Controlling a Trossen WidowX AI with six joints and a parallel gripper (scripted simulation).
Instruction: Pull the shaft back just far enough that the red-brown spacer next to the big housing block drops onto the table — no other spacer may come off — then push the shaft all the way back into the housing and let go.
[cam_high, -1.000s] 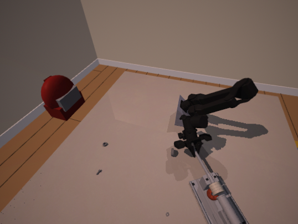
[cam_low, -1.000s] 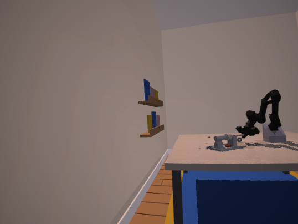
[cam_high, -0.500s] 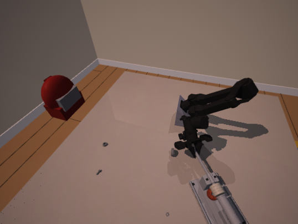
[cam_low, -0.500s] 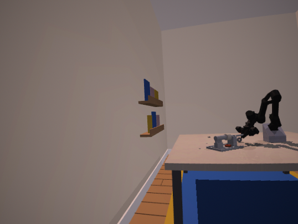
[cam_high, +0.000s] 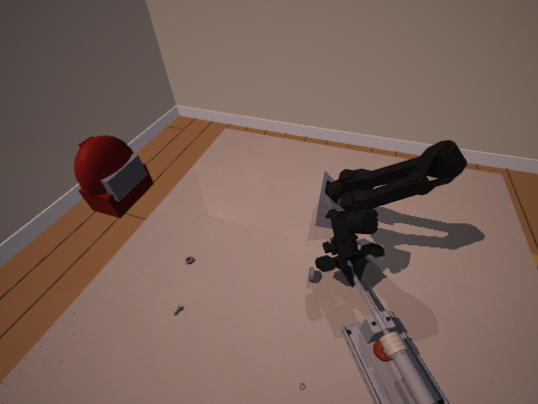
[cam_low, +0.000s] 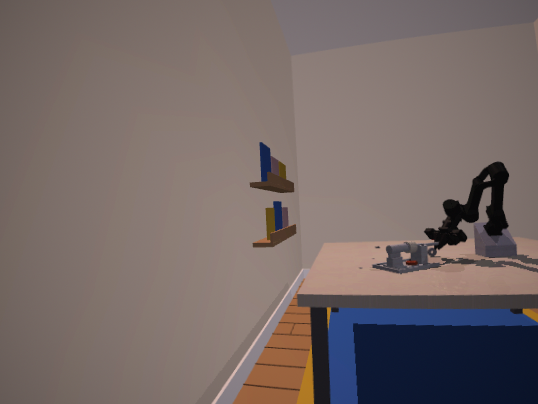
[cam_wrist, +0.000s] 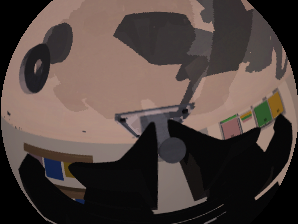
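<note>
The thin grey shaft lies 6 cm ahead of my gripper tip, 4 cm to the left of it and 3 cm above it. Round my gripper tip: grey cylinder 13 cm to the right, 3 cm below, 2 cm behind; red-brown spacer 14 cm ahead, 8 cm to the left, 4 cm below; cream spacer 14 cm ahead, 8 cm to the left, 3 cm above.
</note>
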